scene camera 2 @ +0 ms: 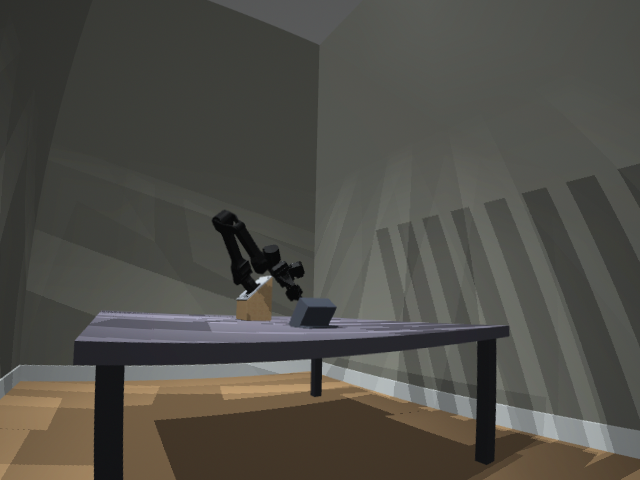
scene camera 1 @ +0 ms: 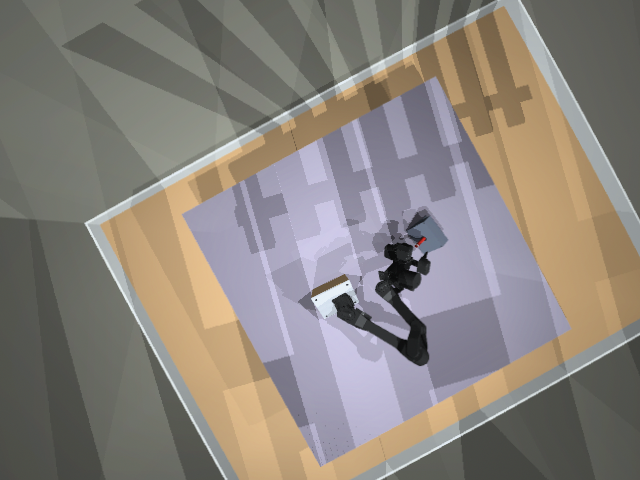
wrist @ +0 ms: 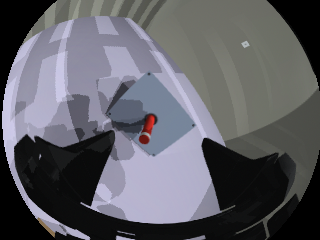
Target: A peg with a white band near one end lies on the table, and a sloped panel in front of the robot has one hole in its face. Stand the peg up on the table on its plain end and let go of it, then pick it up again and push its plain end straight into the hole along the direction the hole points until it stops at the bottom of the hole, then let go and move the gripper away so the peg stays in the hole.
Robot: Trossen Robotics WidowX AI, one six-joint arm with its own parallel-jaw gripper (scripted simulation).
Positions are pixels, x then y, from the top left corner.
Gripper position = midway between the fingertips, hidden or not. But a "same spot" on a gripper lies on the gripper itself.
my gripper: scene camera 2; scene camera 1 416, 248; wrist
same spot on my gripper: (wrist: 76, 169) = (scene camera 2: 296, 292)
